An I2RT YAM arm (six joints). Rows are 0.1 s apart.
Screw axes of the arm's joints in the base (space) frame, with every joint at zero. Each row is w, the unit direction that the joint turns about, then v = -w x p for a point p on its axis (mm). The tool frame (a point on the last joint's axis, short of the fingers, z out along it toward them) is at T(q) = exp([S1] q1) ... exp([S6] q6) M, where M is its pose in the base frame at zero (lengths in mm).
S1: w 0 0 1 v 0.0 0.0 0.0
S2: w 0 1 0 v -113.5 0.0 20.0
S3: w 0 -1 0 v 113.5 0.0 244.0
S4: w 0 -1 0 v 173.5 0.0 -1.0
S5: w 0 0 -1 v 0.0 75.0 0.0
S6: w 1 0 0 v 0.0 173.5 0.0
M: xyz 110.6 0.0 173.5 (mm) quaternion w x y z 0.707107 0 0.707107 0
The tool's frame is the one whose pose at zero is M.
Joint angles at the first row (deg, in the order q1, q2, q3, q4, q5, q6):
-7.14 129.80 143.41 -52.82 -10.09 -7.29
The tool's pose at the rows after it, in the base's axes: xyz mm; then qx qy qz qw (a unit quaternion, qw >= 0):
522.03 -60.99 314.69 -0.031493 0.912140 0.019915 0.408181
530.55 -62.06 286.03 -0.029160 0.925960 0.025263 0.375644
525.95 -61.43 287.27 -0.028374 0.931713 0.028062 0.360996
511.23 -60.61 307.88 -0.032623 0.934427 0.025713 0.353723
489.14 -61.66 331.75 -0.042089 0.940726 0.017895 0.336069
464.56 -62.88 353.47 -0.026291 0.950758 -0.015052 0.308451
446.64 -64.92 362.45 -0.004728 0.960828 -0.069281 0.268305
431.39 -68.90 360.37 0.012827 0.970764 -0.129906 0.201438
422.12 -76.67 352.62 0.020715 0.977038 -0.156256 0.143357
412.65 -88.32 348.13 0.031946 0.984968 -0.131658 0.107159
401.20 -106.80 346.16 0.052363 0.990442 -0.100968 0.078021
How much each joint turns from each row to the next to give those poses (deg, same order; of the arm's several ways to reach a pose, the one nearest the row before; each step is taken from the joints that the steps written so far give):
-0.13 6.16 0.00 2.98 1.14 0.02
0.00 3.06 0.01 -1.06 -0.02 -0.02
0.00 -0.46 0.02 -2.31 -0.07 -0.02
-0.11 -2.86 0.06 -3.85 0.11 -0.74
-0.41 -3.67 0.00 -5.86 0.48 -1.91
-0.22 -3.65 0.00 -6.42 4.46 0.07
0.00 -1.97 0.00 -5.73 7.28 0.37
-0.13 -0.53 0.00 -7.14 8.24 0.29
-0.90 0.31 -0.50 -5.28 3.80 0.00
-1.96 0.02 -0.40 -4.06 -2.47 0.26
-3.09 0.00 0.00 -3.71 -3.25 0.00

